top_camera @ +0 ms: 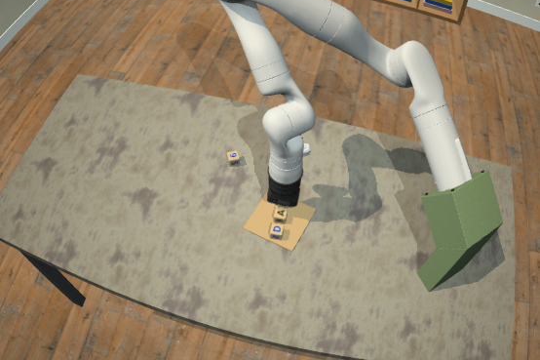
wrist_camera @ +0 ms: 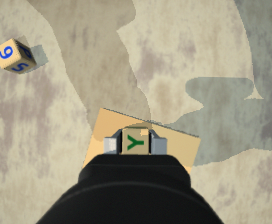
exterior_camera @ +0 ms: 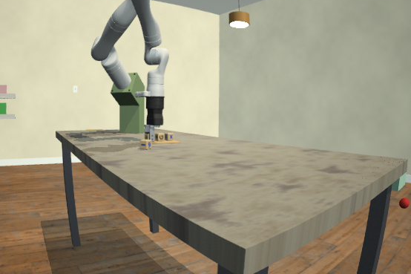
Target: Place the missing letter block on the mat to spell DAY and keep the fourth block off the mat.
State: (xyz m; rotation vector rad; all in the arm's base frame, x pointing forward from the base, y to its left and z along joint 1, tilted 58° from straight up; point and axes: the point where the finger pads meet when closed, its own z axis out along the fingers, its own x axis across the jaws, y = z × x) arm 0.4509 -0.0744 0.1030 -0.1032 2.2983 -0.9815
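Right now the Y block is right at my hand. Round my hand: 6 block: 140 mm ahead, 130 mm to the right, 10 mm below; then D block: 20 mm ahead, 90 mm to the left.
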